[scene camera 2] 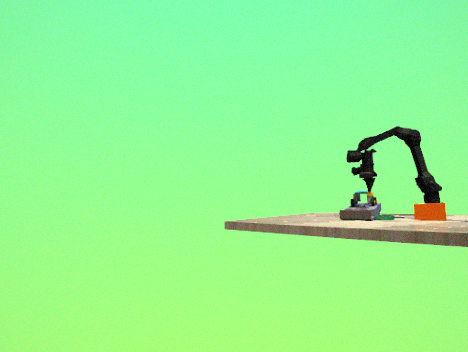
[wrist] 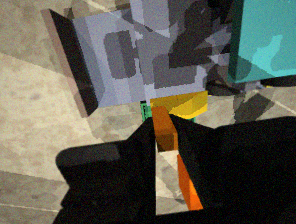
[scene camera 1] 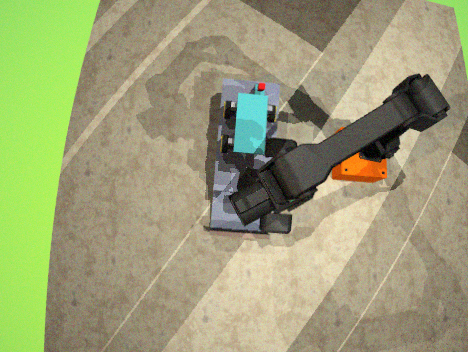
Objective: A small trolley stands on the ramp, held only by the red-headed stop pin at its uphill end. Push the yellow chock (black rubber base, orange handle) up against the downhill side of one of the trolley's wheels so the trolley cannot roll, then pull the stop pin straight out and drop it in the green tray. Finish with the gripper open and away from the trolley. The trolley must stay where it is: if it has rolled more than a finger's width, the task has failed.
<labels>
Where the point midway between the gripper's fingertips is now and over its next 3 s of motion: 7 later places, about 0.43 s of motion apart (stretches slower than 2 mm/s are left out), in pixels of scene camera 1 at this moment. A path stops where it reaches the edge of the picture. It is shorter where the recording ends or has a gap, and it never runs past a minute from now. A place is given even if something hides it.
My gripper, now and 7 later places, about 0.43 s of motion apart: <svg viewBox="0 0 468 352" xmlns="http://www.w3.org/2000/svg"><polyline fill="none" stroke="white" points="272,187 269,188 267,188 268,185 268,181 268,177 269,174 272,173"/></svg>
</labels>
